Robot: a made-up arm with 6 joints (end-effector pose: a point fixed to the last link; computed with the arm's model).
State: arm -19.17 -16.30 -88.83 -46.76 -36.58 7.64
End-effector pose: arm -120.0 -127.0 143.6 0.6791 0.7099 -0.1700 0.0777
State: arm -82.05 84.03 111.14 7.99 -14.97 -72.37
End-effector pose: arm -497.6 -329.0 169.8 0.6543 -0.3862 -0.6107 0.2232
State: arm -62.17 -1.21 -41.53 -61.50 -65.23 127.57
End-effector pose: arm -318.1 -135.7 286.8 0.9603 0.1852 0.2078 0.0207
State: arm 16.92 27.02 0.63 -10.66 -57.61 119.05
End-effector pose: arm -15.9 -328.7 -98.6 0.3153 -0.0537 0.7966 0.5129
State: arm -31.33 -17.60 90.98 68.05 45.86 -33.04
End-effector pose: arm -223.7 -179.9 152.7 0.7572 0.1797 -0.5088 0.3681
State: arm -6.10 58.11 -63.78 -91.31 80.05 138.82
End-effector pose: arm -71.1 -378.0 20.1 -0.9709 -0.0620 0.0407 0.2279
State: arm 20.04 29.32 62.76 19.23 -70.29 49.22
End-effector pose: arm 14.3 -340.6 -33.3 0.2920 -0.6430 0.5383 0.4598
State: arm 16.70 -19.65 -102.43 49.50 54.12 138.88
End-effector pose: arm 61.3 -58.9 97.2 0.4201 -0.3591 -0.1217 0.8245
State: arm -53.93 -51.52 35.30 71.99 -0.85 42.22
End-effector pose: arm -191.1 -203.6 261.4 0.9430 -0.2049 0.2619 0.0133
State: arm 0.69 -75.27 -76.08 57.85 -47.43 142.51
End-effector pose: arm -45.6 -171.6 370.6 0.2395 0.7045 -0.4929 0.4509
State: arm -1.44 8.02 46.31 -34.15 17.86 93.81
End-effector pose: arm -214.6 -205.0 22.2 0.8343 -0.1718 0.5162 0.0893
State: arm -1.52 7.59 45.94 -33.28 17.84 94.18
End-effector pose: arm -215.1 -205.4 22.5 0.8317 -0.1676 0.5220 0.0878
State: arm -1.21 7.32 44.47 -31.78 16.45 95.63
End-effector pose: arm -213.2 -207.5 19.7 0.8218 -0.1600 0.5384 0.0959
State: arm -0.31 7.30 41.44 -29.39 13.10 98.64
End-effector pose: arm -207.4 -212.5 12.3 0.7993 -0.1473 0.5707 0.1169
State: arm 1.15 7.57 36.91 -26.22 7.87 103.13
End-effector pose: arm -197.0 -220.4 0.2 0.7608 -0.1297 0.6186 0.1476
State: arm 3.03 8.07 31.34 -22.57 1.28 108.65
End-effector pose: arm -181.5 -230.9 -15.3 0.7051 -0.1090 0.6768 0.1814
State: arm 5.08 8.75 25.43 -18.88 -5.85 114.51
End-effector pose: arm -162.2 -242.9 -31.8 0.6366 -0.0881 0.7364 0.2114
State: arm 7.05 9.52 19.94 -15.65 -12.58 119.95
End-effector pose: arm -141.2 -254.7 -46.4 0.5654 -0.0698 0.7879 0.2338
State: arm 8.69 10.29 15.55 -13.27 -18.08 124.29
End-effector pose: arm -122.4 -264.6 -57.4 0.5040 -0.0561 0.8253 0.2485
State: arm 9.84 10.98 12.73 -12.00 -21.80 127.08
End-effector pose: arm -109.1 -271.5 -64.2 0.4627 -0.0477 0.8467 0.2586
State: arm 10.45 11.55 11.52 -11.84 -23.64 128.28
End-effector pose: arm -102.8 -275.0 -67.5 0.4449 -0.0440 0.8539 0.2665
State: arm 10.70 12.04 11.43 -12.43 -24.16 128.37
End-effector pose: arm -101.4 -276.3 -68.5 0.4439 -0.0435 0.8521 0.2738
